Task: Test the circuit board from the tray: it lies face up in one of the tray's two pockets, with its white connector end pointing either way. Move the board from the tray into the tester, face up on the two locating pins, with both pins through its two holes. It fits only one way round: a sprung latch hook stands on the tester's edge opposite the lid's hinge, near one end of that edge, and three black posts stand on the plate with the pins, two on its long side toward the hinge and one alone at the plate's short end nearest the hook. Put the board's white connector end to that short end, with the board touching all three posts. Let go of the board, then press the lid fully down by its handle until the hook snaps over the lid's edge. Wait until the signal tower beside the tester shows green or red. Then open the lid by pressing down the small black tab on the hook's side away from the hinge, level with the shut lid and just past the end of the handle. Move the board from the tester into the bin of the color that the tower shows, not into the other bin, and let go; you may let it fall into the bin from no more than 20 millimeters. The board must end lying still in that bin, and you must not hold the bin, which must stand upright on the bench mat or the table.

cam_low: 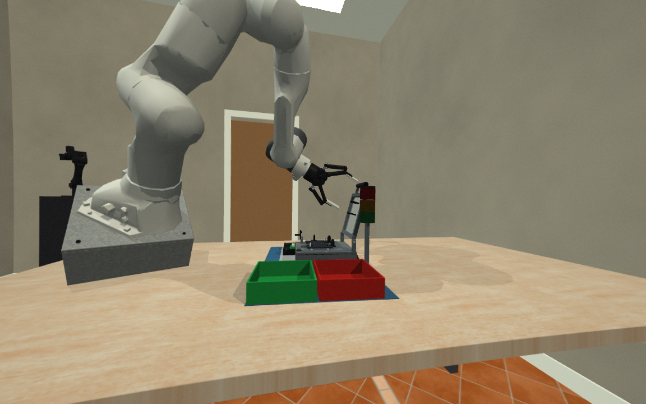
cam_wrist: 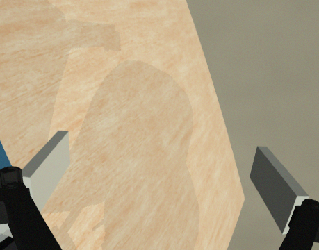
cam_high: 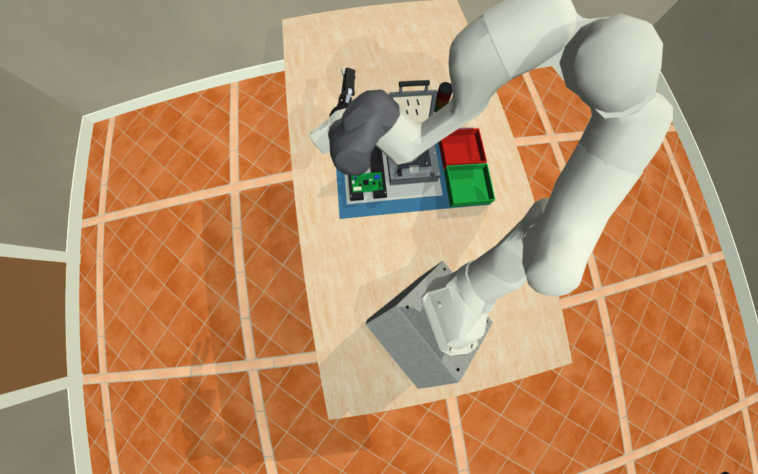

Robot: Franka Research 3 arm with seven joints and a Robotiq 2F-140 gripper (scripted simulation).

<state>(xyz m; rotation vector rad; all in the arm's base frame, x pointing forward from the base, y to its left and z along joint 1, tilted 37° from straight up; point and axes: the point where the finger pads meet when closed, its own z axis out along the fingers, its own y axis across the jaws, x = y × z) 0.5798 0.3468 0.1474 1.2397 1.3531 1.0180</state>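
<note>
Right now my hand is 220 mm above the green circuit board, 210 mm past it and 50 mm to the left of it. The rest, counted from my hand: latch hook (220 mm behind, 160 mm to the right, 150 mm below); then tester plate (210 mm to the right, 170 mm below, 150 mm behind); then tester lid (230 mm to the right, 60 mm below, 40 mm behind).
</note>
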